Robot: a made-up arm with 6 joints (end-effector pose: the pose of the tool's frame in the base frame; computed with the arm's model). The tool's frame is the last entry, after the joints.
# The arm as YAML. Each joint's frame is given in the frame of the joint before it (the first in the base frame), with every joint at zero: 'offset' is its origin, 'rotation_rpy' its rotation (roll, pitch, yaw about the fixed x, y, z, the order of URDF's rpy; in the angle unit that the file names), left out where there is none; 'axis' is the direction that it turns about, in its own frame. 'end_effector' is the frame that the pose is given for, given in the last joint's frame.
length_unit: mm
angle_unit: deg
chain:
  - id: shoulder
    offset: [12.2, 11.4, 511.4]
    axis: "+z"
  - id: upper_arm
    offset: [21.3, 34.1, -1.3]
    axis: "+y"
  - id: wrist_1
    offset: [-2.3, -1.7, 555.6]
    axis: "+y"
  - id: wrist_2
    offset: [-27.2, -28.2, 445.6]
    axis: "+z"
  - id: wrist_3
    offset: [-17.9, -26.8, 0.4]
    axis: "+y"
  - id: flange
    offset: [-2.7, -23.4, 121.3]
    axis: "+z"
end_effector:
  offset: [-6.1, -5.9, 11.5]
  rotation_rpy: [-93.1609, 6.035, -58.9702]
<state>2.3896 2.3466 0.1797 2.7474 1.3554 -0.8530</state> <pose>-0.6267 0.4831 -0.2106 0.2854 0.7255 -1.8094</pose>
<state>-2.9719 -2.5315 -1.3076 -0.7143 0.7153 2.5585</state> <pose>-0.0567 0.0814 -0.3601 1.6938 -0.4298 -0.8568</pose>
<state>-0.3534 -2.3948 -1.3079 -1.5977 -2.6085 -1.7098</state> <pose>-0.0733 0.1326 -0.1403 -1.3630 0.7216 -1.7969</pose>
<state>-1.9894 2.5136 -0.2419 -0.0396 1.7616 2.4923</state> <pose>-0.2824 -0.5294 -0.2687 2.3450 -0.5409 -0.0445</pose>
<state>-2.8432 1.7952 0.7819 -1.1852 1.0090 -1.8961</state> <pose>-0.8478 -0.1524 -0.0351 0.8848 -0.6672 -2.2705</pose>
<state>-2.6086 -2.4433 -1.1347 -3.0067 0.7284 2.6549</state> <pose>0.0401 -0.0204 -0.3622 1.6339 2.2333 0.4838</pose>
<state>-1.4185 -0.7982 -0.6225 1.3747 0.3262 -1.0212</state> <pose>-0.1222 0.9454 1.0048 -1.3772 0.5575 -2.7585</pose>
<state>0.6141 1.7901 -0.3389 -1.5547 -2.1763 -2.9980</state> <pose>0.6923 0.6524 0.5081 0.9466 0.5884 -1.5991</pose>
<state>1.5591 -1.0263 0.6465 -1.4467 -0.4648 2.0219</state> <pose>-0.0663 -0.7357 1.2896 -1.3663 -1.1910 0.3037</pose>
